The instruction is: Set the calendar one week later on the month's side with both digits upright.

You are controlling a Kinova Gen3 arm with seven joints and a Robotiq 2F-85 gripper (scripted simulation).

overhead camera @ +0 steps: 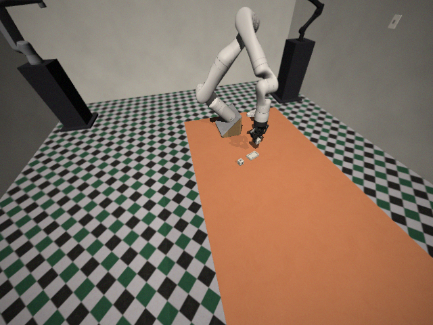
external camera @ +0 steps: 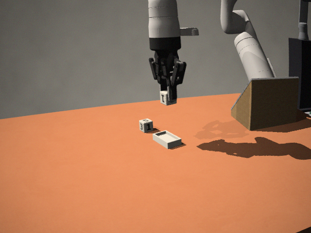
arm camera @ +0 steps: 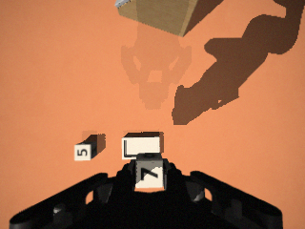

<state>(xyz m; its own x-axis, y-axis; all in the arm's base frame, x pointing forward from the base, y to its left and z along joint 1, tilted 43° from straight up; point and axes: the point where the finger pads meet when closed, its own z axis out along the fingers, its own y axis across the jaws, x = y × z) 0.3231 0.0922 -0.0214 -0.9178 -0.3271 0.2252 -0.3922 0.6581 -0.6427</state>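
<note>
My gripper is now 1 cm short of the white calendar tray, 2 cm to the left of it and 13 cm above it. Round my hand: cube: 1 cm below.
</note>
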